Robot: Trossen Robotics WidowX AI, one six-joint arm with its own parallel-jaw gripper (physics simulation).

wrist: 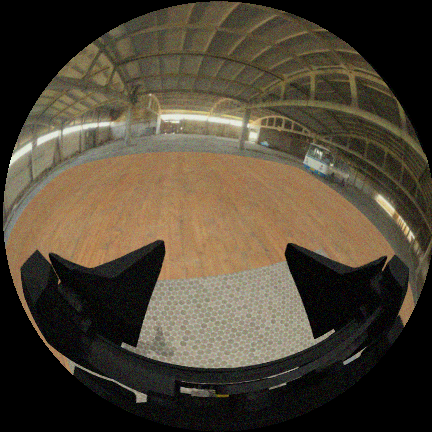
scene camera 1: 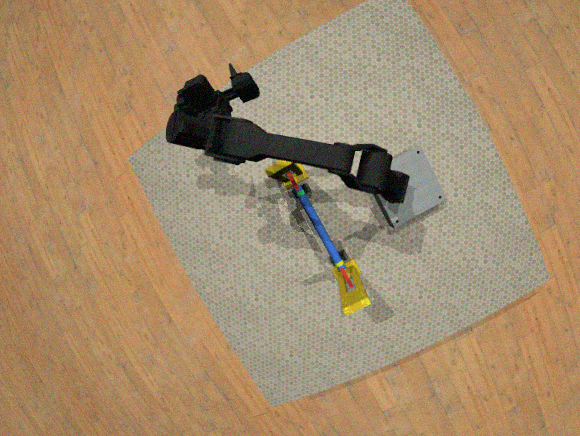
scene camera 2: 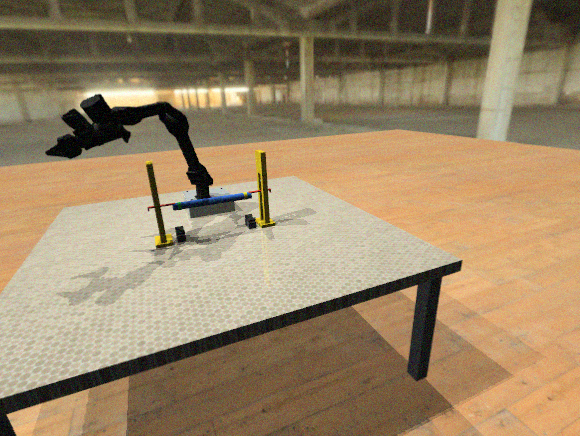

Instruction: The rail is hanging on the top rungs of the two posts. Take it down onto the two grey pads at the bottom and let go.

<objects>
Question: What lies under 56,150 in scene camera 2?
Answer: The gripper.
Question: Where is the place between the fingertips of the gripper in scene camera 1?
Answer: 213,72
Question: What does the gripper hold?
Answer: Nothing.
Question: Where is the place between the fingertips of the gripper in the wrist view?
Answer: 227,249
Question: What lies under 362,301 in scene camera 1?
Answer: A yellow post.
</objects>
